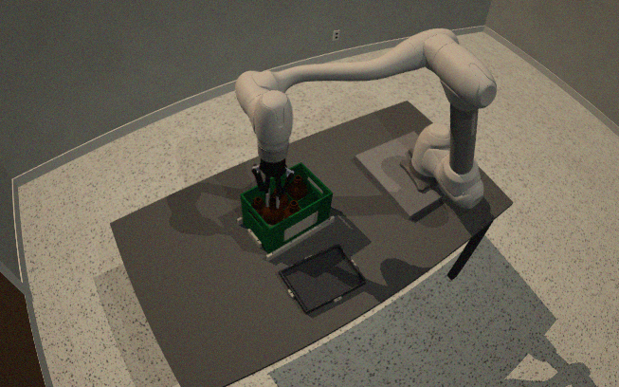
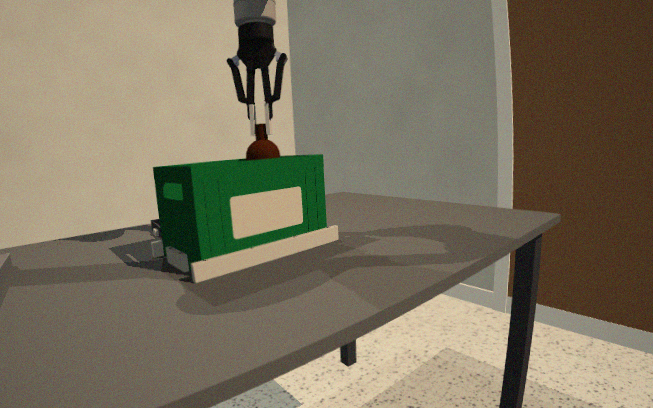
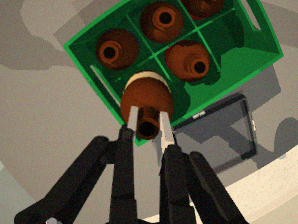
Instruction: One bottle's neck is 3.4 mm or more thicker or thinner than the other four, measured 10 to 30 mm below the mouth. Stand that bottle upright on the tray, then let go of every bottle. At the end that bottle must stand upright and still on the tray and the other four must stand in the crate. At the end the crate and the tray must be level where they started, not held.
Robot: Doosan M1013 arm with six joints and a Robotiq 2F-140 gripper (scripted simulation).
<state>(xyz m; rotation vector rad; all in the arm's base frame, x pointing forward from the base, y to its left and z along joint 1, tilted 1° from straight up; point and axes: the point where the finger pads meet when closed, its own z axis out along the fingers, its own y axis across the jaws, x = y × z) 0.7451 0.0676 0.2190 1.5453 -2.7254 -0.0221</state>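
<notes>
Right now my hand is 90 mm above the bottle. Round my hand: crate 170 mm below, 70 mm behind, 60 mm to the right; black tray 240 mm below, 220 mm to the left, 100 mm behind.
</notes>
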